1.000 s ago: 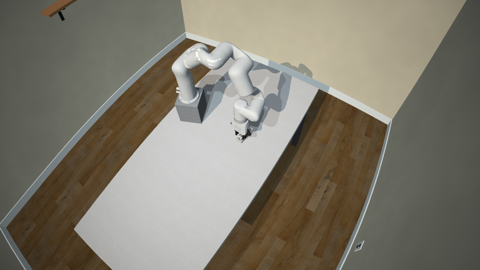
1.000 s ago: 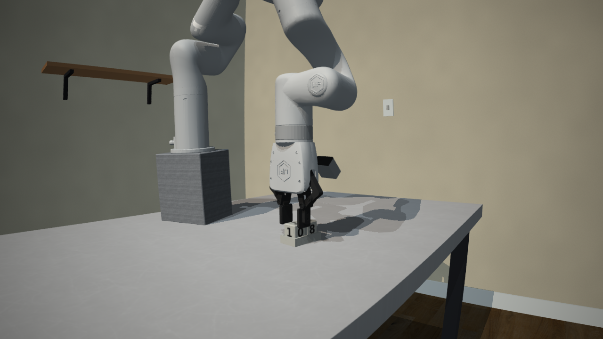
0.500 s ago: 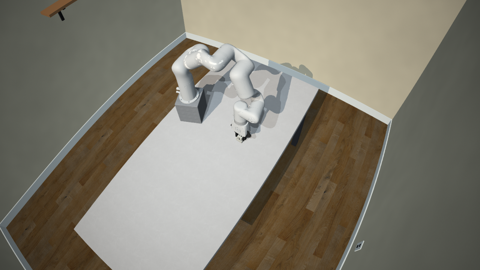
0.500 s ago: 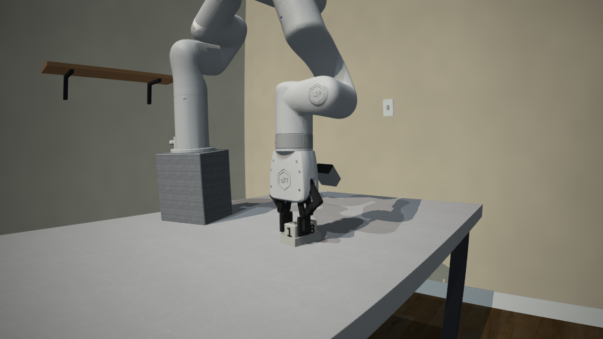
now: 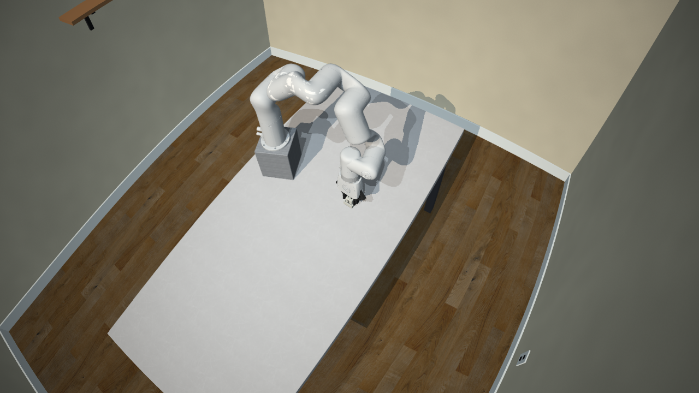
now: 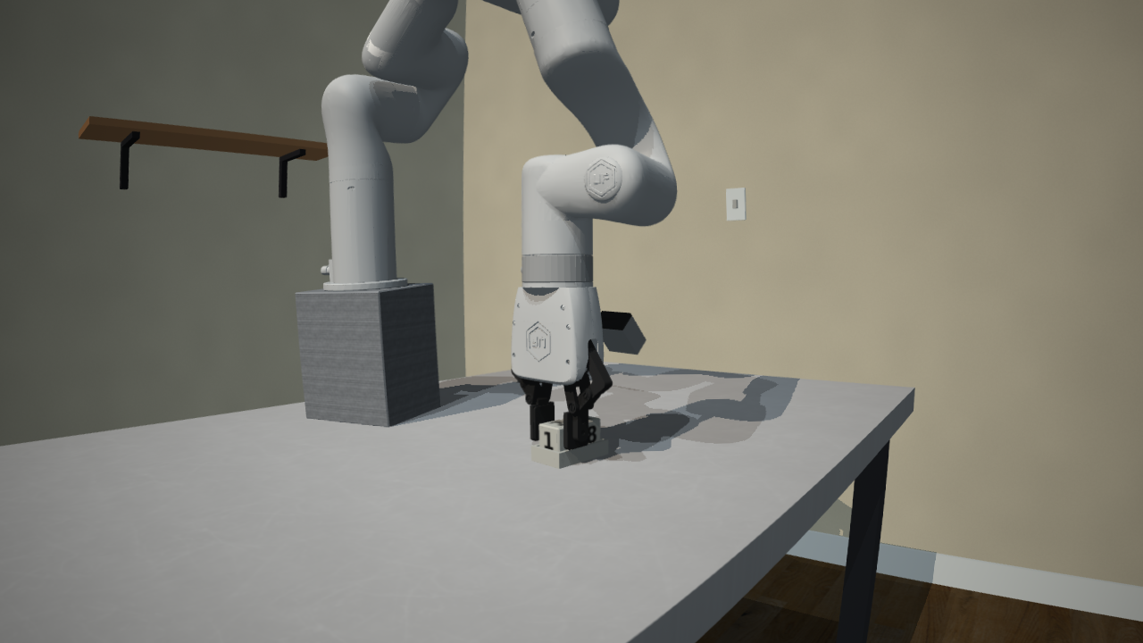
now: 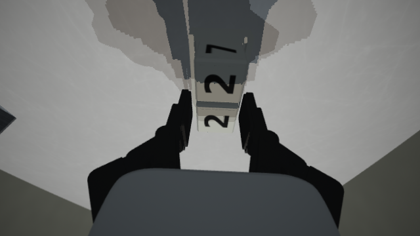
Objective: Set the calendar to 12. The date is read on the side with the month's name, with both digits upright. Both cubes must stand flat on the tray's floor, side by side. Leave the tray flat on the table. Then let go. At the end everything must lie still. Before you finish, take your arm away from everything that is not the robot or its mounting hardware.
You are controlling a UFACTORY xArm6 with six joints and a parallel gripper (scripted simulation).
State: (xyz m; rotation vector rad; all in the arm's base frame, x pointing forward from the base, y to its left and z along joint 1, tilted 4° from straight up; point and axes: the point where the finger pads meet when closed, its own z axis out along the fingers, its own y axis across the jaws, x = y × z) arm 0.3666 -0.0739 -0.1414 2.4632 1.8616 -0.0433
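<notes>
Now: the calendar tray 2 cm to the left of my hand and 3 cm below it.
</notes>
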